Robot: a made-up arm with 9 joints. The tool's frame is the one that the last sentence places. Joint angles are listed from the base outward.
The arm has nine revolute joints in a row. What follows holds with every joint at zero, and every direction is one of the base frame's.
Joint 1 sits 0.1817 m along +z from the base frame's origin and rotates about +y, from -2.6 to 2.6 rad.
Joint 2 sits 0.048 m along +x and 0.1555 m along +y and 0.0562 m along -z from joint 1 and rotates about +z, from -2.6 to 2.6 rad.
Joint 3 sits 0.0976 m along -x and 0.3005 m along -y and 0.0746 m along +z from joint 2 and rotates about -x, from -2.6 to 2.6 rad.
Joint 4 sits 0.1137 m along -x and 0.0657 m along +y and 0.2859 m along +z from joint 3 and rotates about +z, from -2.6 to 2.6 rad.
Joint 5 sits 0.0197 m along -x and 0.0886 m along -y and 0.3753 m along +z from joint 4 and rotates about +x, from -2.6 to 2.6 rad.
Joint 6 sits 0.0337 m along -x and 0.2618 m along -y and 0.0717 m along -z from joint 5 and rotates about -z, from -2.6 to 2.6 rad.
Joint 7 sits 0.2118 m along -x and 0.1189 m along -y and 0.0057 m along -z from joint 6 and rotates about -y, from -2.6 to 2.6 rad.
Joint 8 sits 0.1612 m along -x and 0.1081 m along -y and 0.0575 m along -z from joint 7 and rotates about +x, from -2.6 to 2.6 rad.
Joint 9 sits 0.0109 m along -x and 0.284 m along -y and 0.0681 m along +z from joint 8 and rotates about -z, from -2.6 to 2.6 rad.
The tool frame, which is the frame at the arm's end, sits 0.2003 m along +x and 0.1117 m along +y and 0.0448 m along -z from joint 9; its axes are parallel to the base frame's.
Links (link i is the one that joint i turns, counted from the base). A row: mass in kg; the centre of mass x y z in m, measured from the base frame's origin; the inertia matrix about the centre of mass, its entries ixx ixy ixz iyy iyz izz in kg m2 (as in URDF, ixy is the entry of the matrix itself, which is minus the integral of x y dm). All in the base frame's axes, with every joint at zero. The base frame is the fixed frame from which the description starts. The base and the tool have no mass.
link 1: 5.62; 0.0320 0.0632 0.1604; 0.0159 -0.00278 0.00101 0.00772 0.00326 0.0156
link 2: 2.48; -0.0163 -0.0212 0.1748; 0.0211 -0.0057 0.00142 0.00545 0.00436 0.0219
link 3: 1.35; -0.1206 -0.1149 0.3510; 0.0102 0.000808 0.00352 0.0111 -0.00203 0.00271
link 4: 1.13; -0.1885 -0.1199 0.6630; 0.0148 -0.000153 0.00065 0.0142 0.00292 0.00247
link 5: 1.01; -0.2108 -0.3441 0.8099; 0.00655 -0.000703 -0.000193 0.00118 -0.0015 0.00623
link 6: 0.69; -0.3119 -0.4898 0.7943; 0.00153 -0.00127 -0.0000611 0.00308 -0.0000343 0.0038
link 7: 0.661; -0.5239 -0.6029 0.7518; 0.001 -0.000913 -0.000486 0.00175 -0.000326 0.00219
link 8: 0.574; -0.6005 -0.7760 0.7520; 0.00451 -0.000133 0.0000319 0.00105 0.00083 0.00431
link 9: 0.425; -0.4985 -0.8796 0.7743; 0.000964 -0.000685 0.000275 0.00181 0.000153 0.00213
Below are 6 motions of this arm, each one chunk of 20 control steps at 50 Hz.
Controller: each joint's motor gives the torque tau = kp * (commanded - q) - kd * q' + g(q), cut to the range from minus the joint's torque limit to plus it. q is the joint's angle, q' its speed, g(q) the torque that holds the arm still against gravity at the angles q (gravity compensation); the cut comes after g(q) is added. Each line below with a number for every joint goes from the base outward.
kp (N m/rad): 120 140 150 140 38 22 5.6 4.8 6.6
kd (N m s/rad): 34 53 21 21 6.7 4.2 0.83 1.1 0.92
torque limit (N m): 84 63 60 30 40 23 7.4 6.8 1.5
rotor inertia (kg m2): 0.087 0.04 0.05 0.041 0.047 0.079 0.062 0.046 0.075
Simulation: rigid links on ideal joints. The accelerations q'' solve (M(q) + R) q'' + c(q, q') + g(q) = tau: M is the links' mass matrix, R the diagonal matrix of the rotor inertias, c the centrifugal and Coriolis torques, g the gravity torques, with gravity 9.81 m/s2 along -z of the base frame. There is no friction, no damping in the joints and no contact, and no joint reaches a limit. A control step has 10 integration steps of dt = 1/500 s. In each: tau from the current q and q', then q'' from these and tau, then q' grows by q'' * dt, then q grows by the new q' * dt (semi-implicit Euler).
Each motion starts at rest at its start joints. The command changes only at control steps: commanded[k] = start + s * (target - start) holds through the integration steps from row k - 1 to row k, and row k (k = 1, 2, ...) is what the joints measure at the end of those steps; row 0 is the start. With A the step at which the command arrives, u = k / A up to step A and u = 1 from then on. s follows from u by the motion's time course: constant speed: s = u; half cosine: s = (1 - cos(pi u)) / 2; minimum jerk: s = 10 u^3 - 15 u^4 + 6 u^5; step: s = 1 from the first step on.
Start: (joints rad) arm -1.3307 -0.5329 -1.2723 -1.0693 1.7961 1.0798 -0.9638 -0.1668 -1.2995
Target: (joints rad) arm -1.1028 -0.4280 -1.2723 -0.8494 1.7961 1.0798 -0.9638 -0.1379 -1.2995
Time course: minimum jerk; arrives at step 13
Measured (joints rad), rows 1 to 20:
1: -1.3307 -0.5329 -1.2723 -1.0692 1.7961 1.0798 -0.9638 -0.1668 -1.2995
2: -1.3304 -0.5329 -1.2725 -1.0685 1.7961 1.0796 -0.9637 -0.1667 -1.2994
3: -1.3295 -0.5327 -1.2728 -1.0665 1.7960 1.0792 -0.9636 -0.1664 -1.2993
4: -1.3278 -0.5324 -1.2735 -1.0623 1.7957 1.0786 -0.9635 -0.1658 -1.2991
5: -1.3248 -0.5317 -1.2745 -1.0553 1.7952 1.0777 -0.9634 -0.1649 -1.2988
6: -1.3205 -0.5307 -1.2756 -1.0452 1.7944 1.0767 -0.9637 -0.1639 -1.2984
7: -1.3146 -0.5291 -1.2769 -1.0321 1.7933 1.0757 -0.9644 -0.1628 -1.2981
8: -1.3074 -0.5271 -1.2782 -1.0166 1.7919 1.0749 -0.9658 -0.1617 -1.2979
9: -1.2990 -0.5246 -1.2793 -0.9994 1.7903 1.0744 -0.9680 -0.1609 -1.2980
10: -1.2899 -0.5218 -1.2802 -0.9815 1.7886 1.0744 -0.9710 -0.1604 -1.2983
11: -1.2802 -0.5186 -1.2807 -0.9642 1.7871 1.0749 -0.9748 -0.1603 -1.2990
12: -1.2706 -0.5152 -1.2809 -0.9482 1.7858 1.0758 -0.9790 -0.1607 -1.3000
13: -1.2611 -0.5116 -1.2808 -0.9341 1.7848 1.0770 -0.9835 -0.1615 -1.3013
14: -1.2519 -0.5080 -1.2805 -0.9220 1.7843 1.0783 -0.9878 -0.1624 -1.3026
15: -1.2430 -0.5044 -1.2800 -0.9116 1.7841 1.0796 -0.9917 -0.1632 -1.3039
16: -1.2344 -0.5008 -1.2795 -0.9028 1.7844 1.0807 -0.9949 -0.1640 -1.3052
17: -1.2261 -0.4973 -1.2789 -0.8953 1.7849 1.0817 -0.9974 -0.1645 -1.3062
18: -1.2181 -0.4937 -1.2782 -0.8889 1.7856 1.0824 -0.9990 -0.1647 -1.3070
19: -1.2104 -0.4903 -1.2775 -0.8834 1.7865 1.0830 -0.9997 -0.1645 -1.3076
20: -1.2030 -0.4869 -1.2767 -0.8789 1.7875 1.0834 -0.9995 -0.1641 -1.3078

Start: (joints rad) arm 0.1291 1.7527 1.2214 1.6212 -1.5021 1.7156 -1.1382 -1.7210 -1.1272
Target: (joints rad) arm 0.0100 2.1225 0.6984 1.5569 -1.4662 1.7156 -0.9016 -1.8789 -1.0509
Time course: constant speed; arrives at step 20
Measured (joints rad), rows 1 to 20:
1: 0.1283 1.7533 1.2206 1.6213 -1.5015 1.7161 -1.1380 -1.7215 -1.1271
2: 0.1265 1.7546 1.2184 1.6213 -1.5004 1.7175 -1.1377 -1.7230 -1.1267
3: 0.1237 1.7568 1.2146 1.6211 -1.4989 1.7197 -1.1371 -1.7258 -1.1260
4: 0.1202 1.7597 1.2089 1.6206 -1.4973 1.7226 -1.1361 -1.7299 -1.1249
5: 0.1162 1.7634 1.2013 1.6200 -1.4956 1.7262 -1.1347 -1.7354 -1.1235
6: 0.1118 1.7678 1.1917 1.6190 -1.4939 1.7301 -1.1326 -1.7420 -1.1217
7: 0.1071 1.7730 1.1803 1.6178 -1.4922 1.7341 -1.1298 -1.7495 -1.1195
8: 0.1022 1.7788 1.1669 1.6163 -1.4905 1.7382 -1.1261 -1.7579 -1.1171
9: 0.0972 1.7854 1.1518 1.6146 -1.4889 1.7421 -1.1215 -1.7668 -1.1143
10: 0.0922 1.7926 1.1349 1.6125 -1.4875 1.7457 -1.1159 -1.7759 -1.1114
11: 0.0872 1.8004 1.1164 1.6103 -1.4861 1.7489 -1.1094 -1.7852 -1.1083
12: 0.0823 1.8088 1.0964 1.6078 -1.4848 1.7515 -1.1020 -1.7944 -1.1051
13: 0.0774 1.8178 1.0750 1.6051 -1.4836 1.7537 -1.0938 -1.8033 -1.1017
14: 0.0725 1.8274 1.0524 1.6023 -1.4826 1.7552 -1.0849 -1.8118 -1.0983
15: 0.0678 1.8374 1.0287 1.5993 -1.4816 1.7561 -1.0753 -1.8199 -1.0948
16: 0.0632 1.8480 1.0040 1.5961 -1.4807 1.7565 -1.0652 -1.8275 -1.0913
17: 0.0586 1.8590 0.9785 1.5928 -1.4798 1.7562 -1.0547 -1.8345 -1.0878
18: 0.0542 1.8704 0.9522 1.5894 -1.4790 1.7554 -1.0440 -1.8410 -1.0843
19: 0.0498 1.8823 0.9254 1.5859 -1.4783 1.7541 -1.0330 -1.8469 -1.0808
20: 0.0456 1.8945 0.8980 1.5824 -1.4775 1.7524 -1.0220 -1.8522 -1.0772

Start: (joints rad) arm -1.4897 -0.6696 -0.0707 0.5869 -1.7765 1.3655 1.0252 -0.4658 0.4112
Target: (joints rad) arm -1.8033 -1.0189 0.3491 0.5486 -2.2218 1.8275 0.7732 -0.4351 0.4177
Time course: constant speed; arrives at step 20
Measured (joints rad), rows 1 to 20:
1: -1.4901 -0.6696 -0.0702 0.5872 -1.7771 1.3659 1.0251 -0.4653 0.4112
2: -1.4912 -0.6698 -0.0687 0.5879 -1.7789 1.3675 1.0251 -0.4635 0.4110
3: -1.4933 -0.6702 -0.0660 0.5887 -1.7821 1.3707 1.0253 -0.4603 0.4107
4: -1.4962 -0.6711 -0.0618 0.5896 -1.7869 1.3758 1.0257 -0.4558 0.4102
5: -1.5001 -0.6726 -0.0561 0.5905 -1.7933 1.3829 1.0261 -0.4502 0.4097
6: -1.5050 -0.6748 -0.0488 0.5911 -1.8012 1.3918 1.0263 -0.4439 0.4091
7: -1.5107 -0.6777 -0.0400 0.5916 -1.8106 1.4026 1.0261 -0.4372 0.4086
8: -1.5172 -0.6814 -0.0296 0.5917 -1.8216 1.4149 1.0253 -0.4305 0.4080
9: -1.5245 -0.6859 -0.0177 0.5915 -1.8339 1.4287 1.0235 -0.4240 0.4076
10: -1.5326 -0.6913 -0.0044 0.5909 -1.8476 1.4437 1.0207 -0.4180 0.4073
11: -1.5413 -0.6976 0.0103 0.5900 -1.8625 1.4597 1.0165 -0.4126 0.4072
12: -1.5506 -0.7046 0.0262 0.5887 -1.8786 1.4766 1.0110 -0.4079 0.4072
13: -1.5606 -0.7126 0.0433 0.5870 -1.8958 1.4941 1.0040 -0.4040 0.4074
14: -1.5711 -0.7213 0.0615 0.5850 -1.9139 1.5122 0.9954 -0.4008 0.4079
15: -1.5822 -0.7308 0.0806 0.5827 -1.9329 1.5306 0.9855 -0.3985 0.4085
16: -1.5937 -0.7410 0.1006 0.5801 -1.9527 1.5492 0.9741 -0.3968 0.4093
17: -1.6057 -0.7519 0.1214 0.5773 -1.9732 1.5680 0.9614 -0.3957 0.4103
18: -1.6181 -0.7634 0.1428 0.5743 -1.9942 1.5869 0.9476 -0.3953 0.4115
19: -1.6308 -0.7755 0.1647 0.5711 -2.0157 1.6057 0.9328 -0.3952 0.4127
20: -1.6440 -0.7881 0.1871 0.5679 -2.0377 1.6246 0.9170 -0.3956 0.4141

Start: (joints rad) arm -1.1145 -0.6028 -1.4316 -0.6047 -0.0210 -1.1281 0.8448 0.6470 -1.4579
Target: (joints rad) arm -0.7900 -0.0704 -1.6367 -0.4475 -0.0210 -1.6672 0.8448 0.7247 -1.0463
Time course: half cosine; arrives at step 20
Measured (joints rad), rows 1 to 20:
1: -1.1144 -0.6028 -1.4318 -0.6047 -0.0210 -1.1282 0.8448 0.6470 -1.4579
2: -1.1139 -0.6027 -1.4324 -0.6045 -0.0212 -1.1285 0.8446 0.6469 -1.4576
3: -1.1127 -0.6023 -1.4338 -0.6042 -0.0213 -1.1294 0.8439 0.6467 -1.4570
4: -1.1107 -0.6016 -1.4363 -0.6037 -0.0215 -1.1310 0.8425 0.6463 -1.4556
5: -1.1076 -0.6002 -1.4400 -0.6028 -0.0217 -1.1335 0.8401 0.6458 -1.4531
6: -1.1034 -0.5981 -1.4450 -0.6016 -0.0216 -1.1373 0.8363 0.6452 -1.4492
7: -1.0979 -0.5951 -1.4515 -0.5998 -0.0214 -1.1424 0.8310 0.6446 -1.4436
8: -1.0910 -0.5909 -1.4593 -0.5975 -0.0210 -1.1490 0.8240 0.6439 -1.4360
9: -1.0828 -0.5855 -1.4684 -0.5946 -0.0203 -1.1574 0.8154 0.6434 -1.4262
10: -1.0733 -0.5787 -1.4787 -0.5911 -0.0194 -1.1677 0.8052 0.6432 -1.4142
11: -1.0625 -0.5704 -1.4900 -0.5868 -0.0183 -1.1799 0.7938 0.6432 -1.3997
12: -1.0507 -0.5606 -1.5021 -0.5819 -0.0171 -1.1941 0.7814 0.6436 -1.3829
13: -1.0379 -0.5493 -1.5146 -0.5762 -0.0160 -1.2103 0.7684 0.6445 -1.3639
14: -1.0244 -0.5366 -1.5274 -0.5700 -0.0150 -1.2283 0.7555 0.6459 -1.3430
15: -1.0103 -0.5225 -1.5401 -0.5632 -0.0143 -1.2482 0.7429 0.6478 -1.3203
16: -0.9960 -0.5072 -1.5523 -0.5559 -0.0139 -1.2696 0.7314 0.6503 -1.2962
17: -0.9817 -0.4908 -1.5637 -0.5482 -0.0140 -1.2924 0.7212 0.6531 -1.2712
18: -0.9676 -0.4735 -1.5742 -0.5403 -0.0146 -1.3162 0.7130 0.6564 -1.2458
19: -0.9542 -0.4557 -1.5832 -0.5323 -0.0156 -1.3408 0.7070 0.6598 -1.2203
20: -0.9417 -0.4375 -1.5908 -0.5243 -0.0172 -1.3657 0.7034 0.6634 -1.1953

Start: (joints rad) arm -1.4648 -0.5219 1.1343 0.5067 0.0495 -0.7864 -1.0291 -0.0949 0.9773
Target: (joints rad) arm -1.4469 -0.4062 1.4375 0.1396 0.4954 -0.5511 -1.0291 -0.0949 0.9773
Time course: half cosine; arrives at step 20
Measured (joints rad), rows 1 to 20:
1: -1.4647 -0.5219 1.1344 0.5065 0.0496 -0.7865 -1.0291 -0.0949 0.9773
2: -1.4644 -0.5217 1.1346 0.5058 0.0501 -0.7867 -1.0290 -0.0948 0.9774
3: -1.4637 -0.5214 1.1354 0.5043 0.0512 -0.7871 -1.0289 -0.0947 0.9777
4: -1.4626 -0.5208 1.1369 0.5015 0.0535 -0.7878 -1.0288 -0.0945 0.9782
5: -1.4611 -0.5200 1.1396 0.4972 0.0573 -0.7885 -1.0286 -0.0943 0.9790
6: -1.4592 -0.5189 1.1436 0.4913 0.0628 -0.7892 -1.0283 -0.0940 0.9802
7: -1.4569 -0.5174 1.1494 0.4836 0.0704 -0.7898 -1.0281 -0.0937 0.9817
8: -1.4542 -0.5156 1.1569 0.4740 0.0802 -0.7900 -1.0280 -0.0935 0.9835
9: -1.4514 -0.5134 1.1664 0.4625 0.0923 -0.7896 -1.0282 -0.0934 0.9856
10: -1.4483 -0.5109 1.1778 0.4493 0.1067 -0.7885 -1.0286 -0.0934 0.9878
11: -1.4452 -0.5081 1.1911 0.4344 0.1233 -0.7865 -1.0293 -0.0936 0.9902
12: -1.4421 -0.5050 1.2061 0.4180 0.1418 -0.7835 -1.0305 -0.0941 0.9925
13: -1.4391 -0.5017 1.2226 0.4003 0.1619 -0.7794 -1.0322 -0.0949 0.9948
14: -1.4364 -0.4982 1.2404 0.3817 0.1834 -0.7741 -1.0344 -0.0960 0.9968
15: -1.4340 -0.4945 1.2590 0.3624 0.2057 -0.7673 -1.0371 -0.0975 0.9986
16: -1.4321 -0.4907 1.2783 0.3427 0.2285 -0.7592 -1.0402 -0.0993 0.9999
17: -1.4307 -0.4869 1.2977 0.3230 0.2514 -0.7495 -1.0437 -0.1016 1.0008
18: -1.4299 -0.4831 1.3168 0.3035 0.2737 -0.7383 -1.0475 -0.1043 1.0011
19: -1.4297 -0.4794 1.3353 0.2848 0.2953 -0.7257 -1.0514 -0.1073 1.0009
20: -1.4303 -0.4758 1.3527 0.2671 0.3156 -0.7115 -1.0551 -0.1105 1.0001

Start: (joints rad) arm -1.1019 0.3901 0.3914 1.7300 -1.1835 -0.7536 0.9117 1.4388 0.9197
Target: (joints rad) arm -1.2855 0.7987 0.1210 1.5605 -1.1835 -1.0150 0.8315 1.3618 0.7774
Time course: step
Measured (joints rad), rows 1 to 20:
1: -1.1077 0.4071 0.3877 1.7167 -1.1685 -0.7657 0.9047 1.4297 0.9175
2: -1.1172 0.4270 0.3760 1.7042 -1.1487 -0.7929 0.8942 1.4169 0.9133
3: -1.1269 0.4462 0.3606 1.6922 -1.1324 -0.8255 0.8859 1.4057 0.9079
4: -1.1364 0.4646 0.3430 1.6808 -1.1207 -0.8580 0.8809 1.3973 0.9015
5: -1.1455 0.4823 0.3243 1.6699 -1.1133 -0.8879 0.8792 1.3916 0.8942
6: -1.1544 0.4991 0.3050 1.6595 -1.1098 -0.9139 0.8804 1.3882 0.8862
7: -1.1630 0.5150 0.2857 1.6496 -1.1095 -0.9359 0.8840 1.3865 0.8775
8: -1.1713 0.5301 0.2667 1.6401 -1.1120 -0.9537 0.8890 1.3860 0.8683
9: -1.1794 0.5444 0.2482 1.6311 -1.1168 -0.9678 0.8949 1.3863 0.8586
10: -1.1871 0.5578 0.2305 1.6226 -1.1233 -0.9784 0.9009 1.3870 0.8487
11: -1.1945 0.5705 0.2136 1.6146 -1.1312 -0.9862 0.9063 1.3879 0.8386
12: -1.2015 0.5824 0.1977 1.6072 -1.1400 -0.9913 0.9108 1.3887 0.8285
13: -1.2081 0.5936 0.1829 1.6003 -1.1493 -0.9944 0.9139 1.3894 0.8186
14: -1.2143 0.6041 0.1693 1.5939 -1.1589 -0.9958 0.9153 1.3898 0.8090
15: -1.2202 0.6140 0.1568 1.5880 -1.1684 -0.9957 0.9149 1.3898 0.7999
16: -1.2256 0.6233 0.1455 1.5827 -1.1777 -0.9947 0.9127 1.3895 0.7914
17: -1.2306 0.6321 0.1354 1.5779 -1.1865 -0.9928 0.9085 1.3888 0.7834
18: -1.2352 0.6404 0.1265 1.5736 -1.1946 -0.9904 0.9026 1.3877 0.7763
19: -1.2394 0.6481 0.1187 1.5697 -1.2021 -0.9877 0.8950 1.3864 0.7699
20: -1.2433 0.6555 0.1119 1.5663 -1.2087 -0.9848 0.8859 1.3847 0.7643

